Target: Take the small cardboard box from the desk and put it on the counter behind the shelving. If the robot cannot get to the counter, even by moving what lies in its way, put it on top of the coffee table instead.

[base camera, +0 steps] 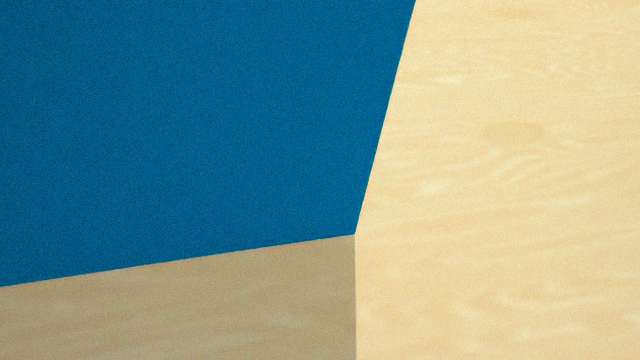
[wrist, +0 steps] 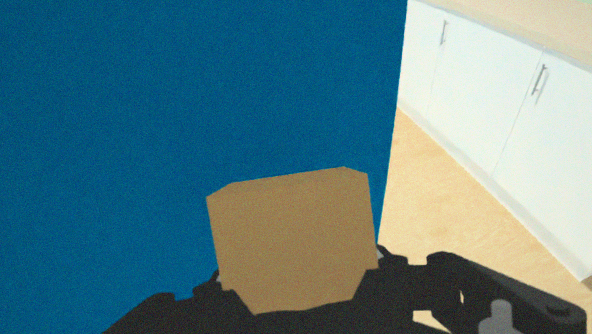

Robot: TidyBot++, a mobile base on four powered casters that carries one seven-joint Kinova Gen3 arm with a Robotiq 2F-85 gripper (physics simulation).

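Places are measured from the arm's base along level axes (x left, y ahead, z down), in centimetres.
Pixels of known places: gripper, fingertip midpoint: (wrist: 300,264).
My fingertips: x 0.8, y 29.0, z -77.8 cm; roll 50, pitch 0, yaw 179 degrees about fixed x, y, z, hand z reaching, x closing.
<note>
Behind a point stands the place of what it marks.
The small cardboard box (wrist: 295,235) @(x 0.7, y 27.0, z -83.4 cm) is brown and shows at the lower middle of the wrist view. My gripper (wrist: 300,264) @(x 0.8, y 29.0, z -77.8 cm) is shut on it, with a black finger at each side. The counter (wrist: 530,22) @(x -103.8, y 134.3, z -51.4 cm) has a beige top and white cabinet doors with grey handles; part of it shows at the upper right of the wrist view, beyond the box and a strip of floor. The box, the gripper and the counter do not show in the base camera view. The coffee table does not show in either view.
A large flat blue surface (base camera: 190,125) @(x 8.0, y 32.2, z 22.8 cm) (wrist: 175,100) @(x 5.2, y 32.8, z -86.6 cm) fills the left of both views, close by; which object it belongs to cannot be told. Its straight right edge borders the light wood floor (base camera: 500,200) @(x -24.0, y 40.7, z 39.6 cm) (wrist: 450,200) @(x -82.7, y 121.6, z 39.6 cm). Shaded floor lies along its lower edge in the base camera view.
</note>
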